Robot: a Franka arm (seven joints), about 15 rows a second.
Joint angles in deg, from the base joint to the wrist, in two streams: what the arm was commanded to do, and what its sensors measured. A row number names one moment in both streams.
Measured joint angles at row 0:
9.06 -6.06 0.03 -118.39 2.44 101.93 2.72
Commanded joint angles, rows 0 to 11:
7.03 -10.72 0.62 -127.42 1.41 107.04 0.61
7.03 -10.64 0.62 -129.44 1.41 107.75 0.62
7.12 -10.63 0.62 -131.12 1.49 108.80 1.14
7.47 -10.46 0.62 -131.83 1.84 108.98 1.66
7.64 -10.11 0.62 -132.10 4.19 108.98 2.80
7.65 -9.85 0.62 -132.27 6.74 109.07 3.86
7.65 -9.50 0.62 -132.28 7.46 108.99 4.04
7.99 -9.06 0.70 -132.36 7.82 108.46 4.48
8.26 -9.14 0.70 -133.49 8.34 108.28 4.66
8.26 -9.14 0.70 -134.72 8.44 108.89 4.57
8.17 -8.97 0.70 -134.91 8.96 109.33 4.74
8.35 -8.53 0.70 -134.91 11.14 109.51 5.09
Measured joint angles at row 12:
8.32 -8.07 0.49 -133.62 8.45 108.37 3.97
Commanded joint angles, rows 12 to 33:
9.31 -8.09 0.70 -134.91 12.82 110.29 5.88
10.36 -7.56 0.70 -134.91 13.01 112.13 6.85
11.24 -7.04 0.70 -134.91 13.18 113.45 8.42
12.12 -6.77 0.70 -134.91 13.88 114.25 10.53
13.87 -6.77 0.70 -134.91 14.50 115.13 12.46
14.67 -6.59 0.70 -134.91 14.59 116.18 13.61
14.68 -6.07 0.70 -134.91 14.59 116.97 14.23
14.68 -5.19 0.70 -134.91 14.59 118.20 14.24
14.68 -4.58 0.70 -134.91 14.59 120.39 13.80
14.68 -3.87 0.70 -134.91 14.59 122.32 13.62
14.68 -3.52 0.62 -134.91 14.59 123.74 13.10
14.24 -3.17 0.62 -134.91 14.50 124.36 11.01
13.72 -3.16 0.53 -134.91 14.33 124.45 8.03
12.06 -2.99 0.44 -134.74 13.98 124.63 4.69
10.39 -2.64 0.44 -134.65 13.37 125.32 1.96
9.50 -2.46 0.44 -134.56 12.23 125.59 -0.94
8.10 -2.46 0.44 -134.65 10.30 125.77 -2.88
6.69 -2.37 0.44 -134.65 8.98 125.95 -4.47
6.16 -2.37 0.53 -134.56 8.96 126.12 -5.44
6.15 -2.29 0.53 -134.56 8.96 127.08 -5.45
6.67 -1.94 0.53 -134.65 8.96 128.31 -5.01
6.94 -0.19 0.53 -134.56 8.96 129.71 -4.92
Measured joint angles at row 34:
6.51 -2.27 0.10 -134.85 9.73 127.06 -4.43
